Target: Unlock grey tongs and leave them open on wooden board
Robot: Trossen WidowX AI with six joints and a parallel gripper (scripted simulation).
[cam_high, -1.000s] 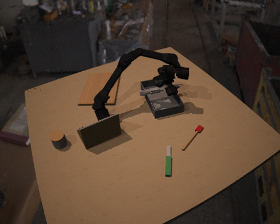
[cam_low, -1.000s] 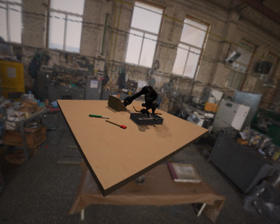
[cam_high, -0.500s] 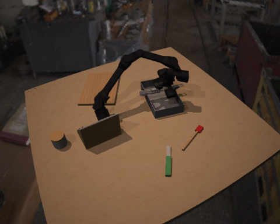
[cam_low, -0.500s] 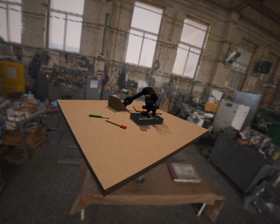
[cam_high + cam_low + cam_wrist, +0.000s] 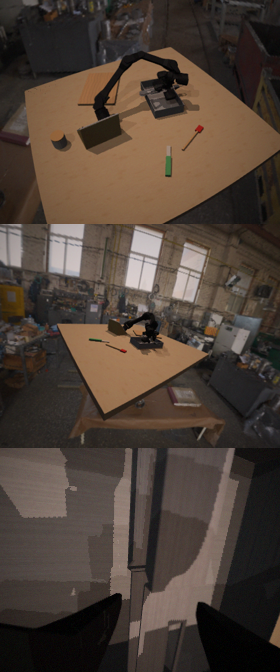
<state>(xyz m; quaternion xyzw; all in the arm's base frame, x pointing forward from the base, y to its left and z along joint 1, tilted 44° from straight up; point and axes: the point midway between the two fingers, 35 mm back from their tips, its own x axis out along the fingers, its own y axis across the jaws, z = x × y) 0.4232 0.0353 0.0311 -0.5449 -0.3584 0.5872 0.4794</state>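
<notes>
My gripper tip is 4 cm past the roasting tin and 3 cm to the left of it. Also, from my gripper tip: wooden board 33 cm behind, 28 cm to the left, 2 cm below; red-headed spatula 4 cm behind, 38 cm to the right, 2 cm below.
</notes>
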